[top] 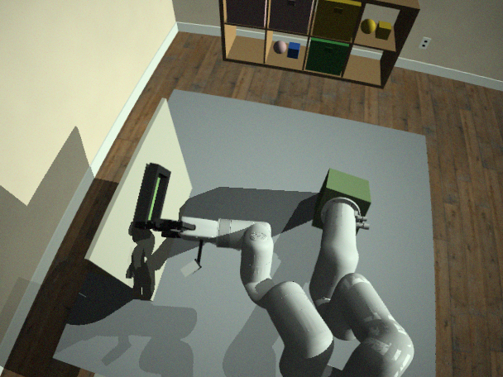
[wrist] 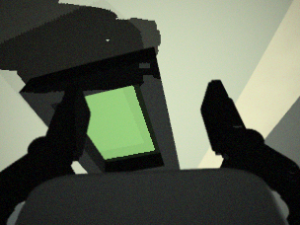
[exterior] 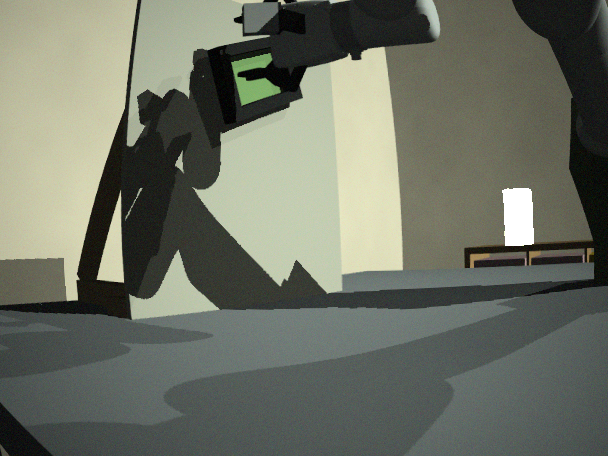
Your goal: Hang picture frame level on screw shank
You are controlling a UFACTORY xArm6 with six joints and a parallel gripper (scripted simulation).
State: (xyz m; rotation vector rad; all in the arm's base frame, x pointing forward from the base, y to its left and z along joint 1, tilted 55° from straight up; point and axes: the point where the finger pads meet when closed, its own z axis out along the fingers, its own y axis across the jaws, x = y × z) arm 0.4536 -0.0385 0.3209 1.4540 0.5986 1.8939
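Right now the picture frame is 8 cm to the right of my hand, 7 cm ahead of it and 1 cm below it. Also, from my hand: pale wall panel 12 cm below, 9 cm ahead, 8 cm to the right.
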